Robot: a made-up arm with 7 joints. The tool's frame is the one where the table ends. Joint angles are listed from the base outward.
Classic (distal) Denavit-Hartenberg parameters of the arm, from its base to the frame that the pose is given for. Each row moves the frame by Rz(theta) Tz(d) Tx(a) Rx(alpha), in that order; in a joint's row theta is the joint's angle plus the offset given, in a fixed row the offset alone. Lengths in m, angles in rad.
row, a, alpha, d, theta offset
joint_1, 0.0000, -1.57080, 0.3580, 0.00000
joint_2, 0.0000, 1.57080, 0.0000, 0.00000
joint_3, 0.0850, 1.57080, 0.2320, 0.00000
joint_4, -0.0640, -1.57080, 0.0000, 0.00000
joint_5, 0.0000, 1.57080, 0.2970, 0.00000
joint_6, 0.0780, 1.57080, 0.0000, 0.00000
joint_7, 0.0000, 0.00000, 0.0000, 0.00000
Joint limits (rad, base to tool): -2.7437..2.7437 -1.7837..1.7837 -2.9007..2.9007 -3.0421..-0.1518 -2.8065..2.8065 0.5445..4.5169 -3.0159..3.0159
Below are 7 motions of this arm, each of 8 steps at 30 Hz.
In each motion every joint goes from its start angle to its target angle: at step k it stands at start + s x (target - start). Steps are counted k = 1, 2, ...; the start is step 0. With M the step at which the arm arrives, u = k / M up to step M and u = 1 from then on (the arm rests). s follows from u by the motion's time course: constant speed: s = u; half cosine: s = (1 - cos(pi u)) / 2; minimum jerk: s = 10 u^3 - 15 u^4 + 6 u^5.
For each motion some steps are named. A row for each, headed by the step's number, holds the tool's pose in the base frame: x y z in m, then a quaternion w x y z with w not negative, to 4 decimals.
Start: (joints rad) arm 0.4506 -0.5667 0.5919 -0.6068 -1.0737 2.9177 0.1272
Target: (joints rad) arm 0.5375 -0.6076 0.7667 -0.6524 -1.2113 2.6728 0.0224
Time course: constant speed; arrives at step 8
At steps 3, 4, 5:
3: -0.2632 0.0561 0.8787 0.0244 0.0435 0.1304 0.9902
4: -0.2689 0.0562 0.8777 0.0285 0.0506 0.1337 0.9893
5: -0.2747 0.0562 0.8766 0.0327 0.0574 0.1370 0.9884

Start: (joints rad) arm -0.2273 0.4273 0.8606 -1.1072 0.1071 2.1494 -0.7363
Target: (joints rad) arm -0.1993 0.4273 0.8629 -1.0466 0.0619 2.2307 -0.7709
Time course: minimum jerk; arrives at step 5
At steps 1, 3, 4, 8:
1: 0.4699 0.1694 0.7055 0.1701 -0.7575 -0.5038 -0.3787
3: 0.4609 0.1693 0.7206 0.1504 -0.7385 -0.5067 -0.4186
4: 0.4570 0.1691 0.7267 0.1420 -0.7302 -0.5075 -0.4350
8: 0.4561 0.1691 0.7281 0.1402 -0.7283 -0.5076 -0.4386

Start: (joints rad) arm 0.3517 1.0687 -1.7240 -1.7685 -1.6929 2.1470 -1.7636
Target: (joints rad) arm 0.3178 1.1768 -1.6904 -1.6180 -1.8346 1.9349 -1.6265
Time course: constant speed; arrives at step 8
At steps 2, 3, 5, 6, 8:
2: 0.3347 -0.3635 0.4881 0.0359 0.1246 0.2502 -0.9595
3: 0.3405 -0.3631 0.4884 0.0454 0.1122 0.2321 -0.9651
5: 0.3523 -0.3620 0.4887 0.0661 0.0868 0.1962 -0.9745
6: 0.3583 -0.3612 0.4886 0.0771 0.0737 0.1785 -0.9781
8: 0.3706 -0.3593 0.4879 0.1005 0.0470 0.1434 -0.9834

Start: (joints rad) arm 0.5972 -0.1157 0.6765 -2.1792 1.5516 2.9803 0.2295
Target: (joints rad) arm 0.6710 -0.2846 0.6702 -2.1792 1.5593 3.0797 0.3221
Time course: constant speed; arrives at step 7
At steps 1, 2, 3, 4, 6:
1: 0.1652 0.3276 0.5139 0.5065 -0.8468 0.1622 0.0086
2: 0.1587 0.3259 0.5221 0.5144 -0.8420 0.1626 0.0014
3: 0.1521 0.3240 0.5302 0.5225 -0.8369 0.1630 -0.0054
4: 0.1454 0.3219 0.5381 0.5307 -0.8315 0.1635 -0.0120
6: 0.1316 0.3170 0.5536 0.5478 -0.8199 0.1646 -0.0243

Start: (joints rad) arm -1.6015 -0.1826 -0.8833 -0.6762 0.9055 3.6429 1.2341
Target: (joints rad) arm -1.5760 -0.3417 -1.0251 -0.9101 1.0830 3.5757 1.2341
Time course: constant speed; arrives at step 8
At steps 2, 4, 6, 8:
2: -0.1779 0.0491 0.8556 0.1934 -0.3038 0.0764 0.9298
4: -0.1958 0.0644 0.8473 0.1798 -0.3358 0.0741 0.9217
6: -0.2139 0.0797 0.8369 0.1644 -0.3681 0.0731 0.9122
8: -0.2319 0.0949 0.8244 0.1472 -0.4005 0.0735 0.9014

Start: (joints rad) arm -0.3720 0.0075 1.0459 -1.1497 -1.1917 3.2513 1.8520
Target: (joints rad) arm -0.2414 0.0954 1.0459 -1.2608 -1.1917 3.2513 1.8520
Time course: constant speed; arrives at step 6
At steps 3, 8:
3: 0.2094 0.2632 0.7740 0.5649 -0.5578 -0.0450 -0.6064
8: 0.2153 0.2796 0.7545 0.5793 -0.5879 -0.0491 -0.5625

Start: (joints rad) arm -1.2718 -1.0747 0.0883 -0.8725 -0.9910 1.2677 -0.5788
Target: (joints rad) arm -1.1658 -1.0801 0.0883 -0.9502 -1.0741 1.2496 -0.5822
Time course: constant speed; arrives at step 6
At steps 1, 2, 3, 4, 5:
1: -0.0788 0.2733 0.8984 0.6367 0.4915 -0.5719 0.1613
2: -0.0824 0.2680 0.8996 0.6331 0.4969 -0.5720 0.1583
3: -0.0858 0.2628 0.9007 0.6296 0.5023 -0.5720 0.1553
4: -0.0890 0.2575 0.9018 0.6262 0.5076 -0.5719 0.1522
5: -0.0921 0.2521 0.9029 0.6229 0.5129 -0.5716 0.1490

